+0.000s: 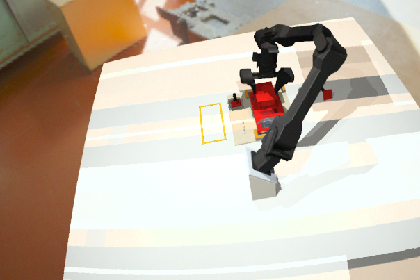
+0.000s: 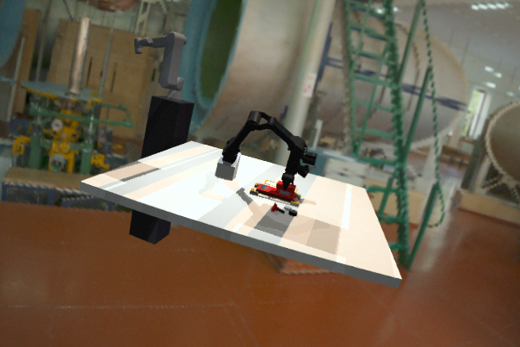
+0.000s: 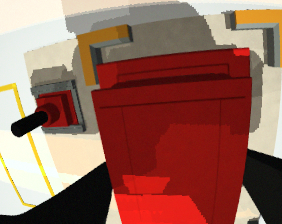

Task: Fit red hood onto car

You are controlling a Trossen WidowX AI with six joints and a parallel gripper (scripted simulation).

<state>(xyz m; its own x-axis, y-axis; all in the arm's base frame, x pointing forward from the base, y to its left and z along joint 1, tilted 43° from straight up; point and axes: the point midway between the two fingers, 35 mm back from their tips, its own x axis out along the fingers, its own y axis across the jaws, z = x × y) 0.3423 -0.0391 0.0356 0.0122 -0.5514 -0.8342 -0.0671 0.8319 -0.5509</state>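
The grey engine block lies 3 cm below my gripper tip. From my gripper tip the other things lie so: red hood (1 cm above); then black wheel (9 cm ahead, 20 cm to the right, 5 cm below); then white bit (5 cm ahead, 15 cm to the right, 5 cm below).
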